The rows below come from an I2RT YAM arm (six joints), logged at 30 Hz.
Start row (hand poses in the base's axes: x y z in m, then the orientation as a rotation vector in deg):
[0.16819, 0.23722, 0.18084, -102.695, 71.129, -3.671]
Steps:
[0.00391, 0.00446, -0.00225, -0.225, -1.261, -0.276]
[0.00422, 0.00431, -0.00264, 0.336, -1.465, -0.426]
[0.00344, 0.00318, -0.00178, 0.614, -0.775, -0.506]
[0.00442, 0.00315, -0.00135, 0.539, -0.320, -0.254]
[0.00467, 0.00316, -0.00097, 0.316, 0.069, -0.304]
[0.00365, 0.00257, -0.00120, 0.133, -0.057, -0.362]
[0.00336, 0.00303, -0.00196, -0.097, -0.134, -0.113]
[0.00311, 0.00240, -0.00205, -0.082, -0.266, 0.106]
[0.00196, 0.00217, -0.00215, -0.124, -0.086, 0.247]
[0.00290, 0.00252, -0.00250, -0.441, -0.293, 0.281]
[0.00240, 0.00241, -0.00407, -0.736, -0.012, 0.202]
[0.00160, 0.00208, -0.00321, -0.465, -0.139, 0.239]
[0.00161, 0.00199, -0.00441, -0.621, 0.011, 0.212]
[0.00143, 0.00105, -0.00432, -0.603, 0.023, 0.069]
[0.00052, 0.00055, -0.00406, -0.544, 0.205, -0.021]
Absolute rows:
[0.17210, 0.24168, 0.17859, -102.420, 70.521, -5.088]
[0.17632, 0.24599, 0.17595, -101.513, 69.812, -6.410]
[0.17976, 0.24917, 0.17417, -100.488, 69.625, -6.994]
[0.18418, 0.25232, 0.17282, -99.791, 69.549, -7.082]
[0.18885, 0.25548, 0.17185, -99.356, 69.826, -7.005]
[0.19250, 0.25805, 0.17065, -99.013, 70.086, -7.185]
[0.19586, 0.26108, 0.16869, -98.996, 70.100, -7.427]
[0.19897, 0.26348, 0.16664, -99.061, 69.823, -7.642]
[0.20093, 0.26565, 0.16449, -99.291, 69.558, -7.646]
[0.20383, 0.26817, 0.16199, -99.761, 69.151, -8.005]
[0.20623, 0.27058, 0.15792, -100.513, 69.050, -8.356]
[0.20783, 0.27266, 0.15471, -101.017, 68.791, -8.626]
[0.20944, 0.27465, 0.15030, -101.681, 68.680, -8.880]
[0.21087, 0.27570, 0.14598, -102.250, 68.703, -9.196]
[0.21139, 0.27625, 0.14192, -102.766, 68.929, -9.369]

